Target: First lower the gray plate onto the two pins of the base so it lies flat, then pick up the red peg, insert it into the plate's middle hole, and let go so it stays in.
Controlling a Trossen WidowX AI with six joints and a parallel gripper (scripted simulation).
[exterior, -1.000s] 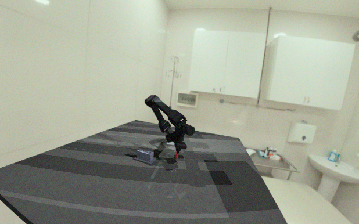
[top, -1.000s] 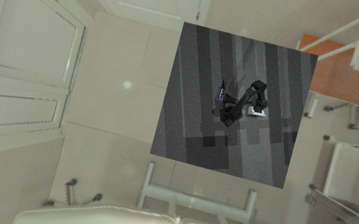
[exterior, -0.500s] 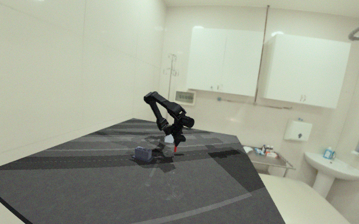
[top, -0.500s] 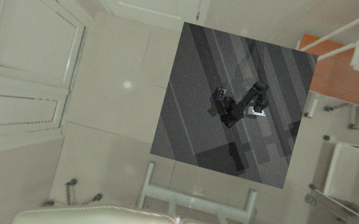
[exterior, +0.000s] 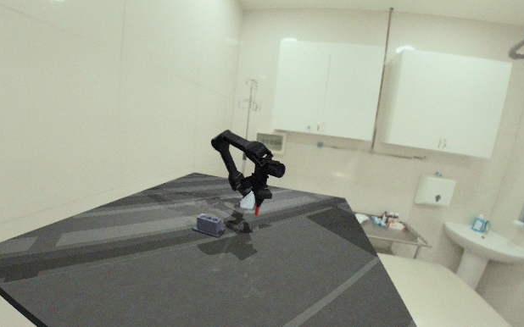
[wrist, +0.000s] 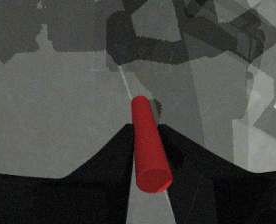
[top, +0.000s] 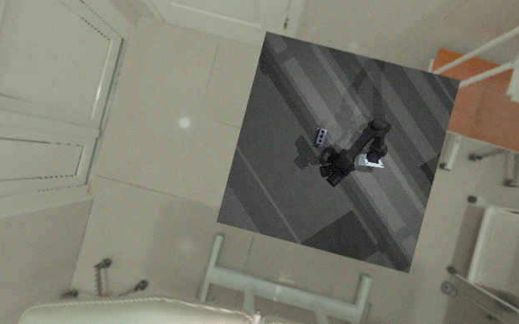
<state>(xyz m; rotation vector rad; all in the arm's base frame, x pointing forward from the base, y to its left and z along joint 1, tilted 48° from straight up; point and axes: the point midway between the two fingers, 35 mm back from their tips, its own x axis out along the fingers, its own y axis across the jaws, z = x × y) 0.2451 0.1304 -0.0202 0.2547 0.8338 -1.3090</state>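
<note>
The gray plate is 190 mm to the right of my gripper tip, 90 mm ahead of it and 70 mm below it. The rest, counted from my gripper tip: base: 190 mm to the right, 100 mm below, 80 mm ahead; red peg: right at my gripper tip.
</note>
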